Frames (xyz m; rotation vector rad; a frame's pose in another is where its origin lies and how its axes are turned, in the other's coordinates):
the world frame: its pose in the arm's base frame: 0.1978 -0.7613 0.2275 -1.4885 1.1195 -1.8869
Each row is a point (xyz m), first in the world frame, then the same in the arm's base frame.
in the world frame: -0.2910 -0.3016 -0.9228
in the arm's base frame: -0.5621 -0.0911 0.2512
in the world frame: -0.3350 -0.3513 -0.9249
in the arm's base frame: -0.5459 -0.0289 0.2679
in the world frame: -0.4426 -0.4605 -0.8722
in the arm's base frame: -0.4525 0.0990 0.3028
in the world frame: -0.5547 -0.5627 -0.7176
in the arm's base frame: -0.2618 0.1959 0.3366
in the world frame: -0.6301 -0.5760 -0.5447
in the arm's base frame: -0.0741 0.2099 0.3182
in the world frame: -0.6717 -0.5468 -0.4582
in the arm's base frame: 0.0169 0.2004 0.2771
